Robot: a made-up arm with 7 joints.
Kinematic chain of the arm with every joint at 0, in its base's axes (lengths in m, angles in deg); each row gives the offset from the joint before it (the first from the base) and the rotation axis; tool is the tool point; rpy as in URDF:
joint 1: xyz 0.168 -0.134 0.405 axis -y
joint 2: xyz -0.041 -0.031 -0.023 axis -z
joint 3: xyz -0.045 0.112 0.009 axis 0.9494 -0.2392 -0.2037
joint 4: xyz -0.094 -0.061 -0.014 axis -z
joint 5: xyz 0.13 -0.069 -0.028 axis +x
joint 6: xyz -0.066 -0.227 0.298 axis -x
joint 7: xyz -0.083 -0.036 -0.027 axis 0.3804 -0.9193 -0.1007
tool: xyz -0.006 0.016 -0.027 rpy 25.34 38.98 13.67
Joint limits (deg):
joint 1: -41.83..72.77
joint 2: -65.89..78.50
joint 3: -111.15..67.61
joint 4: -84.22..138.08
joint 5: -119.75..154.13
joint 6: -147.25..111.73
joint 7: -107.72..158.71
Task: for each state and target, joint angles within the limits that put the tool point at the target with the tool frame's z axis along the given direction. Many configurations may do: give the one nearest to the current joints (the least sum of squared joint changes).
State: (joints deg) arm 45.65 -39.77 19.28 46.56 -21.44 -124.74 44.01
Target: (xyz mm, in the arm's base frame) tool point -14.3 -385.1 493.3 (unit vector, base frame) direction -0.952 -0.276 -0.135
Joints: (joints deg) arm 11.28 -34.45 50.36 88.91 -43.47 -89.92 61.66
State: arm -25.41 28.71 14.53 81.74 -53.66 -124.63 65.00
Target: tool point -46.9 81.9 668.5 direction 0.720 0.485 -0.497
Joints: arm -16.26 52.24 39.42 108.61 -20.18 -120.95 93.04
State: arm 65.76 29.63 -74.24 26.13 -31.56 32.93 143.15
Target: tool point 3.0 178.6 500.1 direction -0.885 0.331 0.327
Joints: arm 38.44 7.25 -33.89 23.72 -74.13 32.09 158.71
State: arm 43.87 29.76 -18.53 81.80 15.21 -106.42 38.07
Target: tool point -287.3 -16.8 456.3 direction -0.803 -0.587 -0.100
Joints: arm 35.03 11.28 -33.21 67.25 -0.62 -71.83 20.30
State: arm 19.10 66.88 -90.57 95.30 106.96 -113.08 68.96
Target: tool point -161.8 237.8 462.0 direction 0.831 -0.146 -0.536
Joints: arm 7.42 73.75 -86.20 106.83 95.37 -144.71 118.22
